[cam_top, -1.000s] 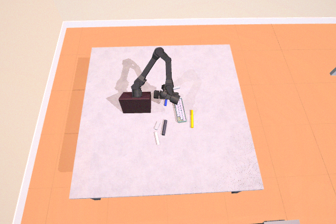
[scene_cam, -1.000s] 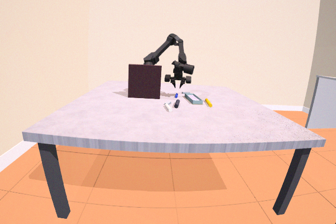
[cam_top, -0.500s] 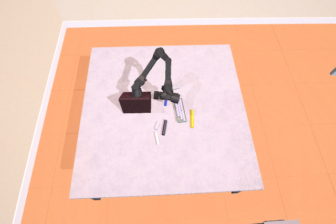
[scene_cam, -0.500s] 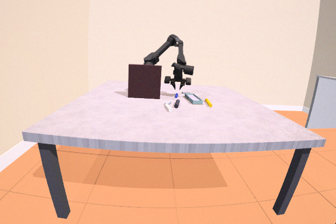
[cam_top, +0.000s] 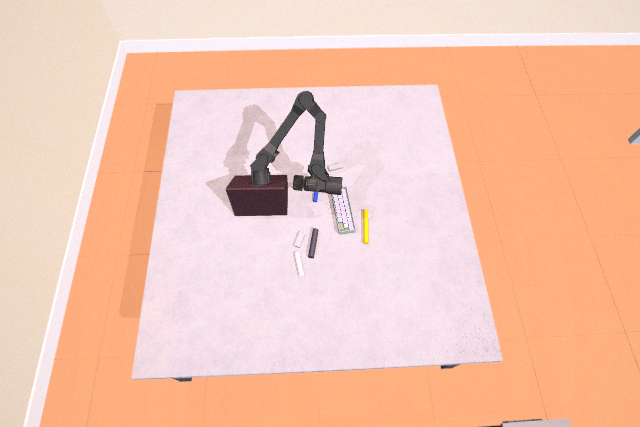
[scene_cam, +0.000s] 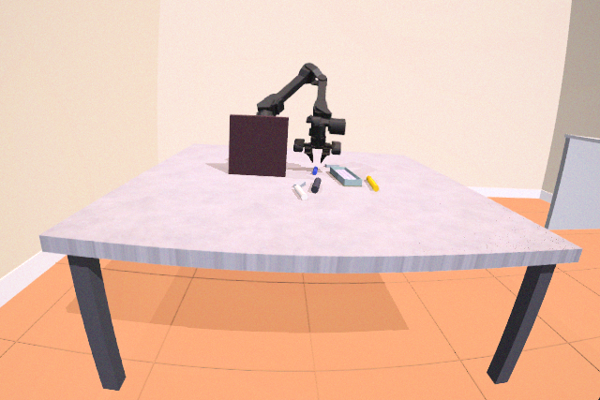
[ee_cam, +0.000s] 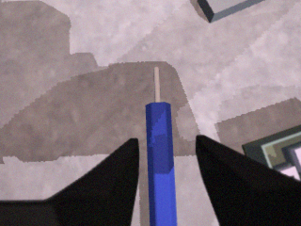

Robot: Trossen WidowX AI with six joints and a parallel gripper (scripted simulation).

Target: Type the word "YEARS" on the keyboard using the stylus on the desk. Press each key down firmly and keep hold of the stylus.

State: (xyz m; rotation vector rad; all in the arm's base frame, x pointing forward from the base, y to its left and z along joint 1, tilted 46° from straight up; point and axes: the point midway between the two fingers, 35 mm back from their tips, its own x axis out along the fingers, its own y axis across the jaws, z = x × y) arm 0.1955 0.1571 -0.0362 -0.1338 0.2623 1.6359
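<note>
Right now my gripper tip is 3 cm above the stylus and 1 cm to the right of it. The rest, counted from my gripper tip: black cylinder (25 cm to the right, 3 cm below, 1 cm ahead); stylus tip (5 cm to the left, 3 cm below); yellow cylinder (21 cm ahead, 16 cm to the right, 3 cm below).
</note>
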